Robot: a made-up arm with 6 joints. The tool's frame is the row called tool.
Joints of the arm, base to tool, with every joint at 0 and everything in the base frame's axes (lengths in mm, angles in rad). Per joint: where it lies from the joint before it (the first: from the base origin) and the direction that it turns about. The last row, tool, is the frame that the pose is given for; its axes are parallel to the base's.
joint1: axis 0 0 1 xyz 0 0 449
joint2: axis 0 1 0 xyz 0 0 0
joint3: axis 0 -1 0 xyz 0 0 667
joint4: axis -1 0 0 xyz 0 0 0
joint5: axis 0 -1 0 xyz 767 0 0
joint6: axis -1 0 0 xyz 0 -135 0
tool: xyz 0 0 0
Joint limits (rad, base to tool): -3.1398..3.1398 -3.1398..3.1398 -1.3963..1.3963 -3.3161..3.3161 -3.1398..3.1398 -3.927..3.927
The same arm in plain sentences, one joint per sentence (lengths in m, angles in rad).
The arm has six revolute joints in a row. What follows holds with every joint at zero, and every direction is one of the base frame's. The first joint is mounted 0.449 m along +z from the base frame's origin and rotates about +z, from -3.1398 to 3.1398 rad. The second joint is mounted at the same point as the first joint and rotates about +y, from -3.1398 to 3.1398 rad. The third joint is mounted 0.667 m along +z from the second joint and rotates about -y, from -1.3963 to 1.3963 rad. The fourth joint is mounted at the same point as the third joint and rotates about -x, from -3.3161 to 3.3161 rad. The fifth joint is mounted 0.767 m along +x from the fourth joint and rotates about -y, from -3.1398 to 3.1398 rad. The sixth joint is mounted 0.135 m along -y from the fifth joint and rotates about -x, from -3.927 to 3.927 rad. The tool frame, which is the frame that the pose is given for, is mounted at the same point as the sixth joint; its axes are parallel to the base frame's.
